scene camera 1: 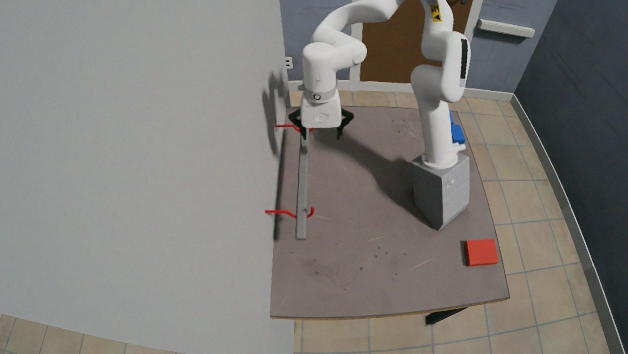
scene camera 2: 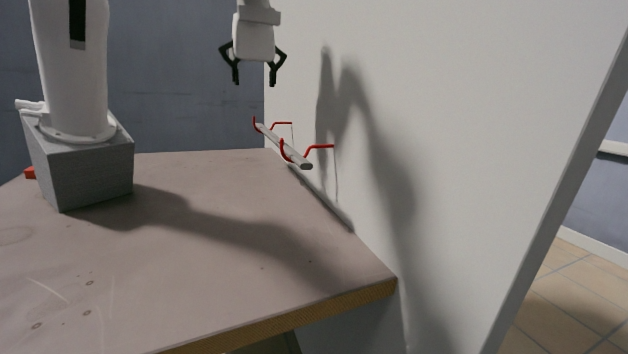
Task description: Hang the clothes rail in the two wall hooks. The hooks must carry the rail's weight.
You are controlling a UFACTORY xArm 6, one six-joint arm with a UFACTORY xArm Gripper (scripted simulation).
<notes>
In view: my gripper (scene camera 2: pixel 254 86), a red block (scene camera 1: pixel 481 252) and a white wall panel (scene camera 1: pixel 144 144).
My gripper is seen too in scene camera 1 (scene camera 1: pixel 321 136). The white wall panel shows as well in scene camera 2 (scene camera 2: pixel 460 142).
</notes>
